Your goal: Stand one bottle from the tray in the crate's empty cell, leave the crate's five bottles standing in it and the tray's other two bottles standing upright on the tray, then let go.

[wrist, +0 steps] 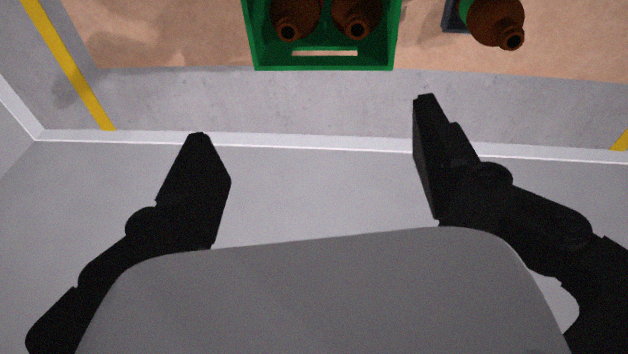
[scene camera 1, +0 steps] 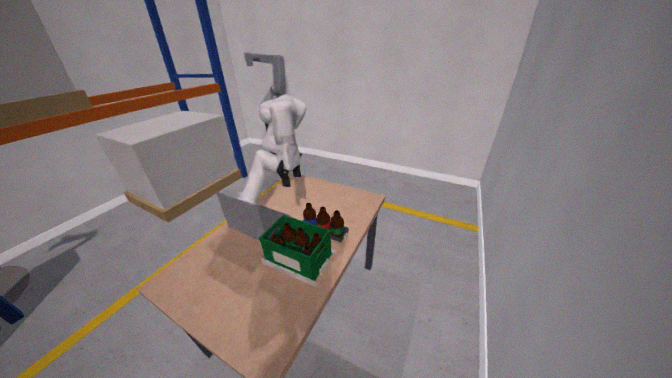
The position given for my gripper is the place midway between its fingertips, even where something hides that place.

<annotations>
my gripper: wrist 311, 141; scene camera 1 292, 181
</annotations>
